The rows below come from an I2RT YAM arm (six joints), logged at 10 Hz.
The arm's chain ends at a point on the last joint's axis. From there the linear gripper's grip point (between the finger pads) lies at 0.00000 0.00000 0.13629 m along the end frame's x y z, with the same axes.
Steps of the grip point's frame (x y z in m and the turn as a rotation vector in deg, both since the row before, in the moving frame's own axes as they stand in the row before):
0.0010, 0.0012, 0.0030, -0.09, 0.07, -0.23
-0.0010, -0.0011, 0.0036, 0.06, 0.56, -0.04
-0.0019, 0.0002, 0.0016, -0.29, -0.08, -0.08
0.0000, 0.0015, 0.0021, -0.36, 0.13, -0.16
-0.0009, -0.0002, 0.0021, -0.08, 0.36, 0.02
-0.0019, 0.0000, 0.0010, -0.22, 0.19, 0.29
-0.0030, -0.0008, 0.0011, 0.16, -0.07, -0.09
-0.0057, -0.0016, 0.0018, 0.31, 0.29, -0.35
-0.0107, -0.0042, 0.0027, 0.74, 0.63, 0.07
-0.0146, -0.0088, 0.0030, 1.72, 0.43, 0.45
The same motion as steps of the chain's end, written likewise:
0.0008, 0.0010, 0.0030, -0.09, 0.07, -0.23
-0.0023, -0.0010, 0.0036, 0.06, 0.56, -0.04
-0.0017, -0.0005, 0.0016, -0.29, -0.08, -0.08
-0.0003, 0.0006, 0.0021, -0.36, 0.13, -0.16
-0.0018, -0.0004, 0.0021, -0.08, 0.36, 0.02
-0.0024, -0.0005, 0.0010, -0.22, 0.19, 0.29
-0.0028, -0.0004, 0.0011, 0.16, -0.07, -0.09
-0.0064, -0.0009, 0.0018, 0.31, 0.29, -0.35
-0.0122, -0.0024, 0.0027, 0.74, 0.63, 0.07
-0.0156, -0.0047, 0.0031, 1.72, 0.43, 0.45

